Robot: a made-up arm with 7 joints.
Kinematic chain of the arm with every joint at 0, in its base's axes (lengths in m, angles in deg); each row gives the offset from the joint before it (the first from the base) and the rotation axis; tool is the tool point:
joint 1: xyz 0 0 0 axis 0 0.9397 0.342
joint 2: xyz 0 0 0 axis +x
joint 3: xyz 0 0 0 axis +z
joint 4: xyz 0.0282 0 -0.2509 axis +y
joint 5: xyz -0.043 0 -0.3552 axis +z
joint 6: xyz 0 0 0 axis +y
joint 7: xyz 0 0 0 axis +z
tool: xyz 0 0 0
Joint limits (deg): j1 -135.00..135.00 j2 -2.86..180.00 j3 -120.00..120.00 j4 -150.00..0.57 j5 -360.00..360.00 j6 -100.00..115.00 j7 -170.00..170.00
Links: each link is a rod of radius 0.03 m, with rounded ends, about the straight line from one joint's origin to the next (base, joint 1, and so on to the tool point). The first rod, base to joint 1, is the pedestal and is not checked.
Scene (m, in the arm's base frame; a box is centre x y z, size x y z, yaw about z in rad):
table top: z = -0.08
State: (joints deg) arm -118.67 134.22 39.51 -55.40 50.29 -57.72 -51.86
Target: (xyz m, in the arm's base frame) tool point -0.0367 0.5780 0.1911
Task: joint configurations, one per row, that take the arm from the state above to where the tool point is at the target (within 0.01 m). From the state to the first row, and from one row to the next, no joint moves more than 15 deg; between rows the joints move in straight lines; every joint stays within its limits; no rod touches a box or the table.
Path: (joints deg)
1: -122.75 128.14 47.58 -43.83 50.29 -57.72 -51.86
2: -126.84 122.05 55.65 -32.26 50.29 -57.72 -51.86
3: -130.92 115.97 63.71 -20.69 50.29 -57.72 -51.86
4: -135.00 109.88 71.78 -9.12 50.29 -57.72 -51.86

